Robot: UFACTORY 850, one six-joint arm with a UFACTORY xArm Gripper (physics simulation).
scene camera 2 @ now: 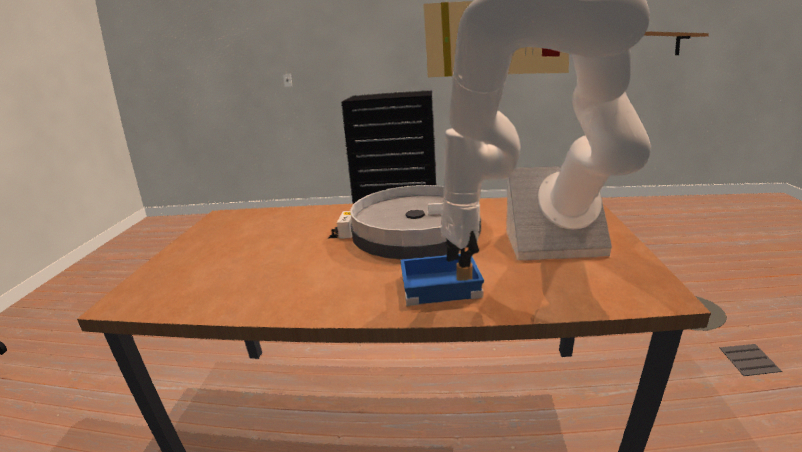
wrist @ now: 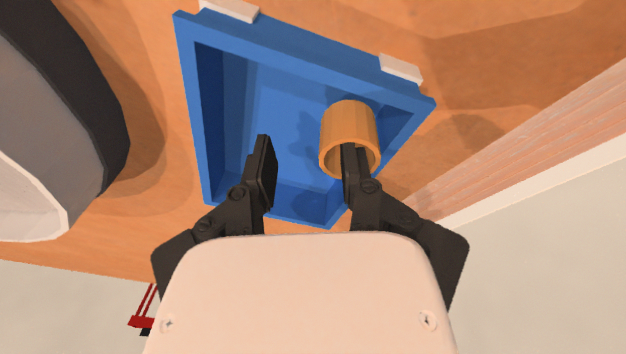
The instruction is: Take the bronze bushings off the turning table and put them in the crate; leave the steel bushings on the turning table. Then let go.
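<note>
My gripper (scene camera 2: 457,261) (wrist: 307,147) is open, with a wide gap between its fingers, over the blue crate (scene camera 2: 438,291) (wrist: 198,120). A bronze bushing (scene camera 2: 464,272) (wrist: 348,120) is around the right finger in the wrist view: that fingertip is inside its bore, and the bushing is not pinched between the fingers. It is at the crate's right end in the scene view; whether it touches the crate floor is hard to tell. The grey turning table (scene camera 2: 387,210) (wrist: 60,115) stands behind the crate, partly hidden by the arm. Steel bushings do not show in either view.
The crate and turning table stand on the wooden table (scene camera 2: 252,280). A small white box (scene camera 2: 344,225) is at the turning table's left side. The arm's grey wedge base (scene camera 2: 525,235) stands at the right. A black cabinet (scene camera 2: 393,131) is behind the table.
</note>
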